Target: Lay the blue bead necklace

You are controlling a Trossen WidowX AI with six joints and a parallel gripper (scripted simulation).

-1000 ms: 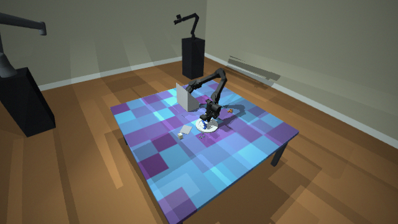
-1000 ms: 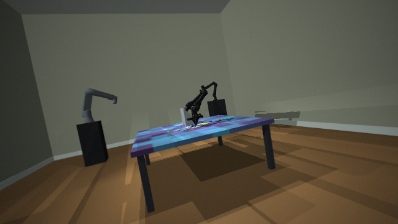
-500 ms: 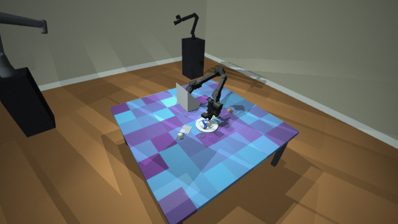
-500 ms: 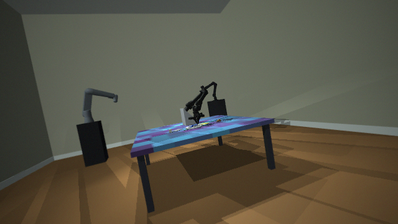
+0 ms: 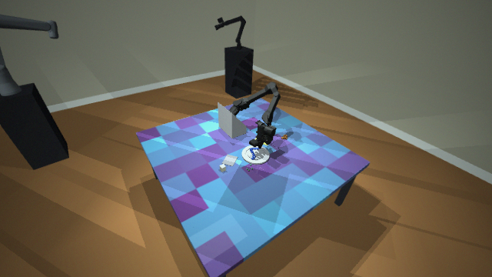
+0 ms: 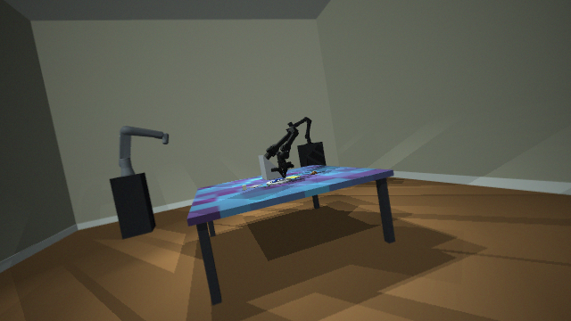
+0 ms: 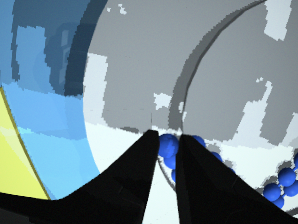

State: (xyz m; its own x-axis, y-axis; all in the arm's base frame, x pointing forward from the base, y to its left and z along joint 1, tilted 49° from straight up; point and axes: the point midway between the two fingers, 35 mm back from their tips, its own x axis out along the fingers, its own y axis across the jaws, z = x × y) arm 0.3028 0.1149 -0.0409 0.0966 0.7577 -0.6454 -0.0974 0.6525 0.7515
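Right now the round white bead board is 6 cm to the right of my gripper tip, 2 cm ahead of it and 1 cm below it. The rest, counted from my gripper tip: cream cube (34 cm to the right, 1 cm ahead); yellow patch (10 cm to the left, 8 cm behind, 2 cm below); flat grey square (24 cm to the right, 4 cm behind, 2 cm below).
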